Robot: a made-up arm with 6 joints.
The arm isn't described. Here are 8 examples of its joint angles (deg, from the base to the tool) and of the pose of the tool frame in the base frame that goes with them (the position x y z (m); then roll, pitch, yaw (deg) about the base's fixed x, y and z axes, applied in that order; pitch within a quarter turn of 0, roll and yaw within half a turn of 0).
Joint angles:
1: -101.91 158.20 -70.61 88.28 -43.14 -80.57
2: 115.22 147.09 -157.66 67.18 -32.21 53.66
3: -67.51 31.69 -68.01 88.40 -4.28 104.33
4: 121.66 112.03 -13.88 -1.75 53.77 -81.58
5: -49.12 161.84 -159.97 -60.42 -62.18 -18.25
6: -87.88 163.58 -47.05 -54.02 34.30 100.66
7: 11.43 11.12 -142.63 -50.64 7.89 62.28
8: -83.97 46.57 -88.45 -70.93 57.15 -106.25
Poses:
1: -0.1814 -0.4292 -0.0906 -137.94 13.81 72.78
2: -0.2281 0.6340 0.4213 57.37 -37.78 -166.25
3: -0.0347 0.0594 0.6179 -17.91 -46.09 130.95
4: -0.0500 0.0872 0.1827 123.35 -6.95 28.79
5: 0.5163 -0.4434 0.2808 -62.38 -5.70 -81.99
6: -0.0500 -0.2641 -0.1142 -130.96 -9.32 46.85
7: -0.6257 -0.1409 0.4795 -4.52 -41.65 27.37
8: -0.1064 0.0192 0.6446 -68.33 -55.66 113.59
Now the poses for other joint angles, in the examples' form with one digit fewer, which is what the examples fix.
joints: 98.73 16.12 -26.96 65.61 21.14 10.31
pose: -0.035 -0.055 0.373 83.3 17.7 -154.0
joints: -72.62 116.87 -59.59 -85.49 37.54 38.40
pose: 0.055 -0.441 0.207 -131.1 1.8 142.2
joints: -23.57 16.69 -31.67 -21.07 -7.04 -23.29
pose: -0.051 0.029 0.434 -55.0 38.9 -87.0
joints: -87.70 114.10 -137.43 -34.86 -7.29 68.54
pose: 0.029 -0.503 0.655 37.2 45.1 -35.7
